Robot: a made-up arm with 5 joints.
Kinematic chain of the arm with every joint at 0, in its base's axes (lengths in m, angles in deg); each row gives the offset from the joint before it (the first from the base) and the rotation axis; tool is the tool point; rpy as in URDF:
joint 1: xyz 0.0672 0 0.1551 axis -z
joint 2: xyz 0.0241 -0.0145 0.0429 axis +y
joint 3: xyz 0.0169 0 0.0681 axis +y
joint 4: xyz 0.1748 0 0.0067 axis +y
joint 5: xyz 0.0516 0.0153 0 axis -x
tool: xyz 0 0 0 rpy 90 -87.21 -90
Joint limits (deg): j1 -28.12..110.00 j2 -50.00..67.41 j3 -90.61..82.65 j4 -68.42..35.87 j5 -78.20..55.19
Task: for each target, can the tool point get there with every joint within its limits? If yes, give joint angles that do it. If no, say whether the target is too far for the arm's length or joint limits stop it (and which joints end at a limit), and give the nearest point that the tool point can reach.
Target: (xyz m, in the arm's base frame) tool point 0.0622 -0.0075 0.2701
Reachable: no: joint limits stop it (at a limit: joint 1, joint 2, joint 4) | nearest point 0.0146 -0.1469 0.3573 | short by 0.171 m
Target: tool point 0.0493 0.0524 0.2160
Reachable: no: joint limits stop it (at a limit: joint 2, joint 3, joint 4) | nearest point 0.0329 0.1003 0.1208 | short by 0.108 m
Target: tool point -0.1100 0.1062 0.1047
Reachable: no: joint limits stop it (at a limit: joint 2, joint 3) | nearest point -0.0238 0.0546 0.1118 | short by 0.101 m
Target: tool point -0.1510 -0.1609 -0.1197
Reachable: no: too far | nearest point 0.0070 -0.1677 -0.0015 | short by 0.197 m
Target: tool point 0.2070 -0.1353 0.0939
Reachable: yes | joints 44.30 5.73 49.54 -19.27 -63.51
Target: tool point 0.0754 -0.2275 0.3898
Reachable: yes | joints 88.14 42.57 -75.88 -53.73 -57.83
